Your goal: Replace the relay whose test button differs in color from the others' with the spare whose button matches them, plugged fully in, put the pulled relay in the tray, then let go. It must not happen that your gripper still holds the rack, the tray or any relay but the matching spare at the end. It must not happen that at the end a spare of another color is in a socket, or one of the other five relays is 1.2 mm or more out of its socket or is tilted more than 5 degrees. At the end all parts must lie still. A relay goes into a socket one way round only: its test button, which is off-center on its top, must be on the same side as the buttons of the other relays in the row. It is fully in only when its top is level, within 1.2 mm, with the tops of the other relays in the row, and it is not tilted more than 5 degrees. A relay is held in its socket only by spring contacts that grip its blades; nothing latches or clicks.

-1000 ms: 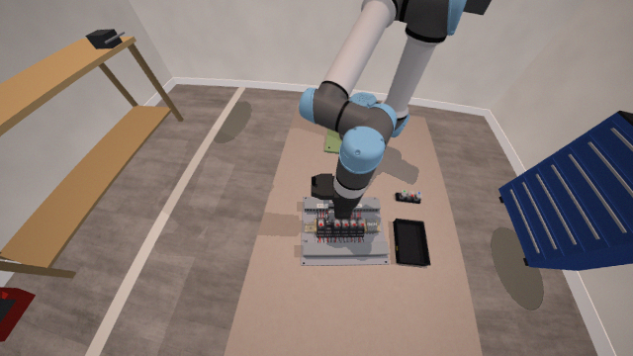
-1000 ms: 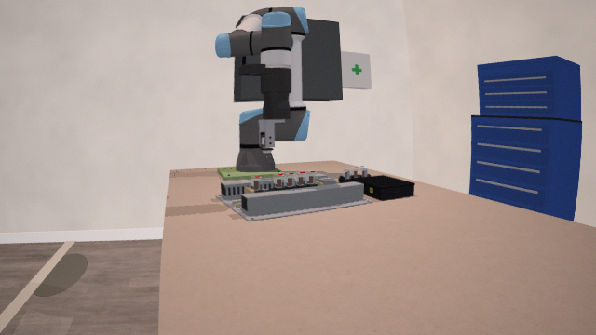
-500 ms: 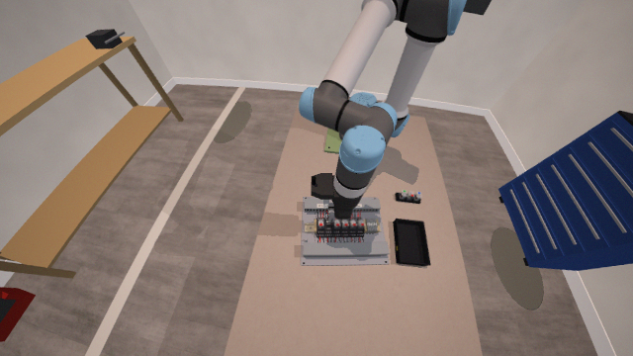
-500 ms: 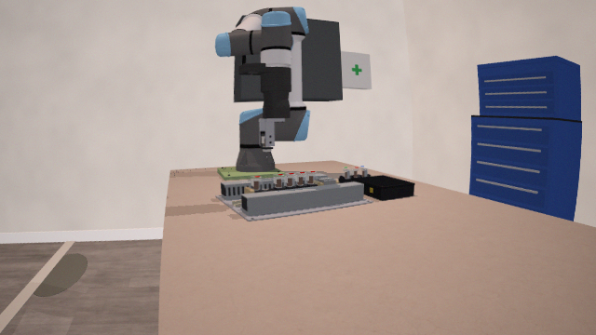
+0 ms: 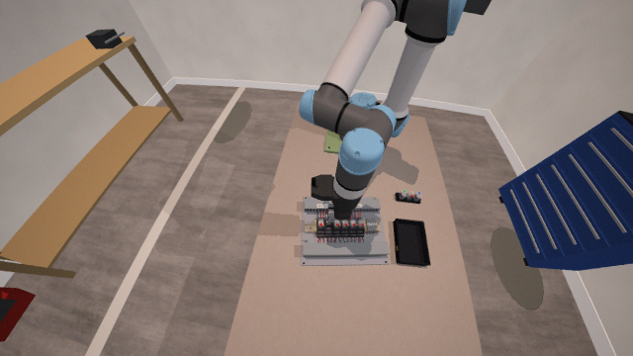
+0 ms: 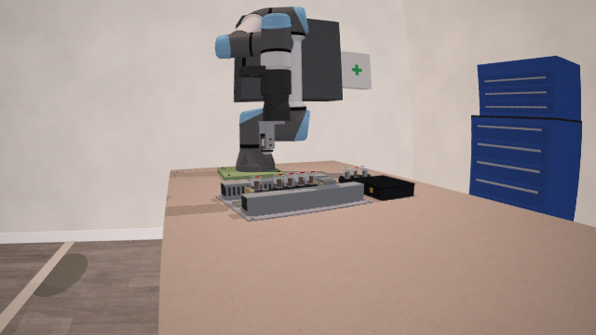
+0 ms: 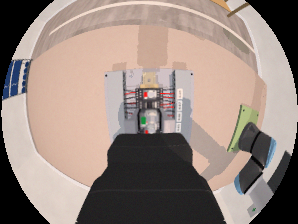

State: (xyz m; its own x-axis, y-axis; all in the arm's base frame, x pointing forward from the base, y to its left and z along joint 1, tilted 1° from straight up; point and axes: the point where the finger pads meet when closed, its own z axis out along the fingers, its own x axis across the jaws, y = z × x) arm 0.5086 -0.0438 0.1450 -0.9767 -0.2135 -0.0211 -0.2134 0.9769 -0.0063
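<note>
Right now the black tray is 32 cm to the left of my hand, 13 cm below it and 1 cm behind it. Also, from my hand: grey panel 15 cm below, 6 cm to the left, 1 cm behind; black spare holder 32 cm to the left, 20 cm behind, 14 cm below.
</note>
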